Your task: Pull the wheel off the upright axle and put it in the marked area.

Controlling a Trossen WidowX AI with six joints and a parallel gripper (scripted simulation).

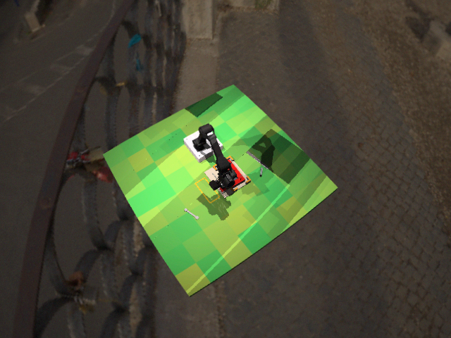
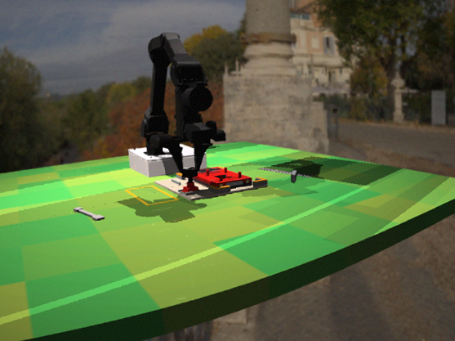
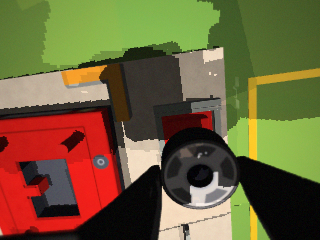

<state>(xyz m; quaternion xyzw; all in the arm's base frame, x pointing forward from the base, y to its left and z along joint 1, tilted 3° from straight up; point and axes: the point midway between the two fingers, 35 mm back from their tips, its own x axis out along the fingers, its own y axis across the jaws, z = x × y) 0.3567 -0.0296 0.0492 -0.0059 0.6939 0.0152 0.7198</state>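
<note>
Now: the wheel right at my gripper tip. Also, from my gripper tip: long tool: 340 mm to the left, 60 mm below, 60 mm behind.
</note>
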